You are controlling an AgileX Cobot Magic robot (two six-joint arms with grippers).
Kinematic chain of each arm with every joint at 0, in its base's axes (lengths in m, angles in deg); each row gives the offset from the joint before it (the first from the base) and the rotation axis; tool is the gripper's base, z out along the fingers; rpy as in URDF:
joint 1: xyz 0 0 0.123 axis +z
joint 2: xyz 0 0 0 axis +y
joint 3: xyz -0.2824 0 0.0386 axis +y
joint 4: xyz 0.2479 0 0.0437 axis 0.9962 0 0.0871
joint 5: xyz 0 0 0 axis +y
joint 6: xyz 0.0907 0 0.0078 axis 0.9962 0 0.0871
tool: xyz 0 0 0 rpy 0 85 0
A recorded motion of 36 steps. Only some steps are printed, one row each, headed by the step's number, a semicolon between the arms.
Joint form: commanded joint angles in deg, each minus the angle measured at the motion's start. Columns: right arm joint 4, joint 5, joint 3, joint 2, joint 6, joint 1; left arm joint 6, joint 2, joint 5, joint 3, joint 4, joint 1.
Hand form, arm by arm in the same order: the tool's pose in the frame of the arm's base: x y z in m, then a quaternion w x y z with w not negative. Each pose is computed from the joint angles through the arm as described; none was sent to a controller.
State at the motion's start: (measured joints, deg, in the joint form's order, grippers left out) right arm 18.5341 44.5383 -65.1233 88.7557 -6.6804 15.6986; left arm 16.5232 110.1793 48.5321 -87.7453 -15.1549 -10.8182
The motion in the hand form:
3: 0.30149 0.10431 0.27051 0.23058 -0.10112 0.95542 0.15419; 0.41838 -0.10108 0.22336 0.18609 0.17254 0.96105 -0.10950
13: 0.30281 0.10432 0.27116 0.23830 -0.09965 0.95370 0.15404; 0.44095 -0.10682 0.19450 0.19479 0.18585 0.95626 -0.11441
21: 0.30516 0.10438 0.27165 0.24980 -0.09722 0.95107 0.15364; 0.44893 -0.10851 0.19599 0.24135 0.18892 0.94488 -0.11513
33: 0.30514 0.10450 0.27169 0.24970 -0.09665 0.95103 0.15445; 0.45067 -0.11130 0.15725 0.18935 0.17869 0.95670 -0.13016
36: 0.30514 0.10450 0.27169 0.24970 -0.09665 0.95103 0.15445; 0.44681 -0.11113 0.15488 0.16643 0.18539 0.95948 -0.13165
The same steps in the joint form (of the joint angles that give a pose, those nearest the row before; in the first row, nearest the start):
3: 0.19 -1.37 0.48 -0.59 -0.40 -0.21; 0.48 4.23 2.14 -3.29 -0.46 -0.24
13: 0.18 -2.29 0.48 -0.58 -0.40 -0.21; 3.97 10.44 -1.24 -6.71 -2.47 -0.24
21: 0.19 -3.77 0.48 -0.48 -0.41 -0.21; 6.67 10.67 -6.79 -6.58 -4.50 -0.24
33: 0.30 -3.77 0.48 -0.48 -0.40 -0.21; 6.67 15.36 -5.34 -6.46 -6.29 -0.24
36: 0.30 -3.77 0.48 -0.48 -0.40 -0.21; 6.67 15.49 -2.74 -6.46 -5.82 -0.24

